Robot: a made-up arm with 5 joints.
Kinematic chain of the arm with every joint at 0, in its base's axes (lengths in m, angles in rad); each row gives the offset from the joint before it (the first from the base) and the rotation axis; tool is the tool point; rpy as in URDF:
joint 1: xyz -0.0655 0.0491 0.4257 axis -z
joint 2: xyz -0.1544 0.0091 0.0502 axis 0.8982 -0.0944 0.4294
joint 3: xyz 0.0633 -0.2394 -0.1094 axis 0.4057 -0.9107 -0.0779
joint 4: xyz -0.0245 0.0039 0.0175 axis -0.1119 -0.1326 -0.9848
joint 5: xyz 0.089 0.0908 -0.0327 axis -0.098 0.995 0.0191
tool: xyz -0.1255 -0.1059 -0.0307 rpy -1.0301 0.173 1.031
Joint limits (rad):
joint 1: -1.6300..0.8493
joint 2: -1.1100..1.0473
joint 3: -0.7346..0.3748
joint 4: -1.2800..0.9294
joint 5: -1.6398..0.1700
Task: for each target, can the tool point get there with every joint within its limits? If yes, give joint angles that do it. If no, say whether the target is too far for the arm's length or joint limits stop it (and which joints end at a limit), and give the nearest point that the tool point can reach.
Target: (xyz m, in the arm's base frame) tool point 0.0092 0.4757 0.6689
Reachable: no: joint limits stop it (at a limit: joint 2, joint 3, joint 5) | nearest point -0.0321 0.2400 0.3040 | short by 0.436 m
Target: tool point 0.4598 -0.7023 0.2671
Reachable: no: too far | nearest point 0.2057 -0.3389 0.4043 | short by 0.464 m
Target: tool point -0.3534 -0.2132 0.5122
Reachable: yes | joints 0.1118 -0.8366 -0.1118 -0.6425 -0.3272
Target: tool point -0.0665 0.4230 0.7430
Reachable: no: joint limits stop it (at a limit: joint 1, joint 2, joint 3, joint 5) | nearest point -0.3664 0.1370 0.6322 | short by 0.429 m
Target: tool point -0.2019 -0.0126 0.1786
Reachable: yes | joints 0.4145 0.6215 -0.5122 -0.3748 -0.5007
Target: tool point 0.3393 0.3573 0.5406
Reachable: no: joint limits stop it (at a limit: joint 1, joint 3, joint 5) | nearest point 0.2945 0.0533 0.4085 | short by 0.334 m
